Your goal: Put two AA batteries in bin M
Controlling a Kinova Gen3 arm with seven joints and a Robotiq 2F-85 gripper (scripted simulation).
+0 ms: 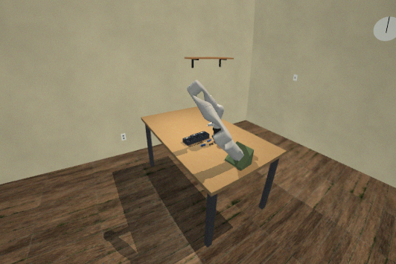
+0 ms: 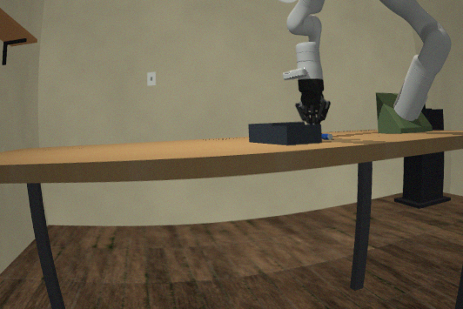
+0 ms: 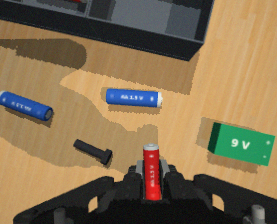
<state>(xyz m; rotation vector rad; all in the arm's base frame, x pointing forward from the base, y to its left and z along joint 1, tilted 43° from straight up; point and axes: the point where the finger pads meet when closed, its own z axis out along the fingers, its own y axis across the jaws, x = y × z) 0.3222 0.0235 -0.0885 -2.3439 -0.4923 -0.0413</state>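
The black screw is 5 cm to the left of my hand and 2 cm below it. From my hand the other things lie so: red AA battery (2 cm below); then green 9V battery (5 cm ahead, 7 cm to the right, 1 cm below); then blue AA battery (2 cm ahead, 13 cm to the left, 2 cm below).
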